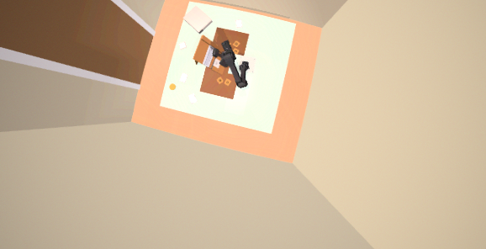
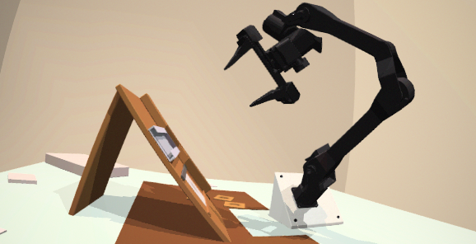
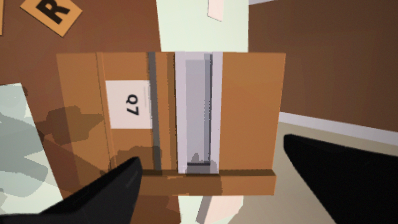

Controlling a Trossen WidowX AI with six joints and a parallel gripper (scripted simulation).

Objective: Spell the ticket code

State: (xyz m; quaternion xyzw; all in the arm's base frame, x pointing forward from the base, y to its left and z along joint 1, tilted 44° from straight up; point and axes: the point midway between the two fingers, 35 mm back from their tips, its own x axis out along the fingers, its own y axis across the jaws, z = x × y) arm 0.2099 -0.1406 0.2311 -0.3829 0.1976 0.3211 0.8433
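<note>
My gripper tip is now 10 mm past the orange letter tile, 280 mm to the left of it and 300 mm above it. Round my gripper tip: brown mat 40 mm behind, 80 mm to the right, 300 mm below; then white ticket 60 mm ahead, 30 mm to the right, 210 mm below; then block 500 mm ahead, 230 mm to the right, 300 mm below.
</note>
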